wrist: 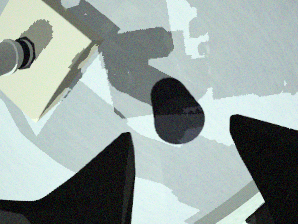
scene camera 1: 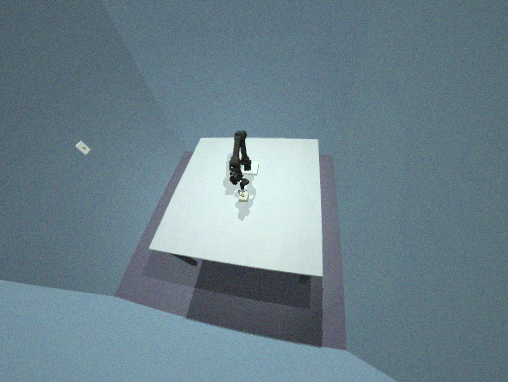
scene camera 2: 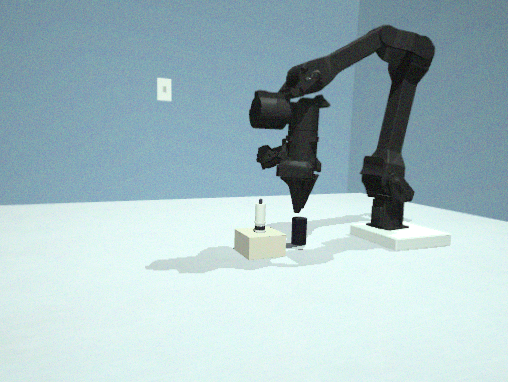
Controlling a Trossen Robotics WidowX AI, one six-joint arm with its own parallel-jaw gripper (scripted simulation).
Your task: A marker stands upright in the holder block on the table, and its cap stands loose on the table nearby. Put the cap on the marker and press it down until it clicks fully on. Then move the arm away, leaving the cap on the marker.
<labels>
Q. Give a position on a dark cap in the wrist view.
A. At 178, 118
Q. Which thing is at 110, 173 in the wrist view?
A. My gripper.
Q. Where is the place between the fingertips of my gripper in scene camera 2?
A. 298, 210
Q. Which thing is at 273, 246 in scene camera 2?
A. A cream holder block.
</labels>
